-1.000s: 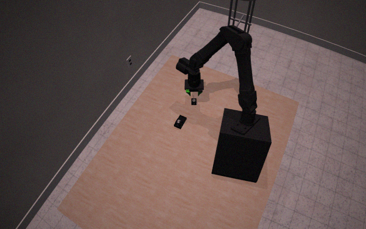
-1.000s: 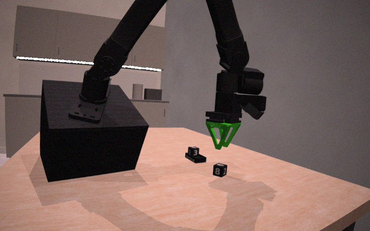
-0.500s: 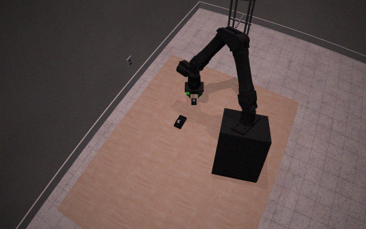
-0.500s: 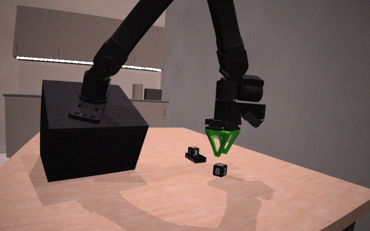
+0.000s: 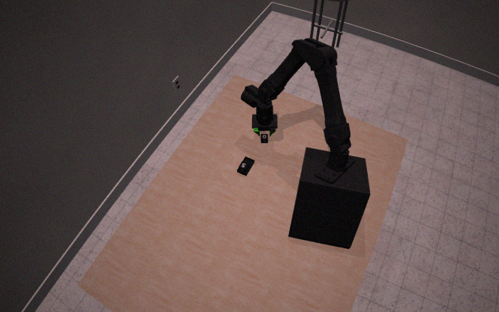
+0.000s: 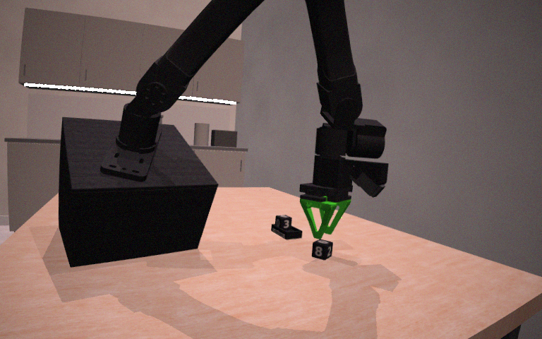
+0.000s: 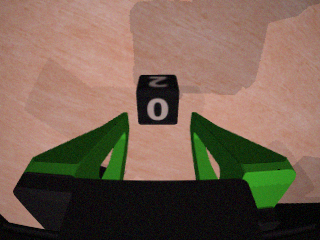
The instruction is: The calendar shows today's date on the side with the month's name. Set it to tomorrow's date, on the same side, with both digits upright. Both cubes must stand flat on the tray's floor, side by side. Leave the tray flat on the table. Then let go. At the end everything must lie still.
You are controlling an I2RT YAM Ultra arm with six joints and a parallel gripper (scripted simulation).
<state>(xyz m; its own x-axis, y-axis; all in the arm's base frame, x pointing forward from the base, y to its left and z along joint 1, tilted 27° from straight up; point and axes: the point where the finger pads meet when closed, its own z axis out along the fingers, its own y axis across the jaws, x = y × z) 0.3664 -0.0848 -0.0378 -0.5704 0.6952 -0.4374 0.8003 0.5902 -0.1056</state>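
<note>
The black cube lies 3 cm below my hand. Round my hand: black tray 15 cm to the left, 4 cm below, 2 cm behind.
</note>
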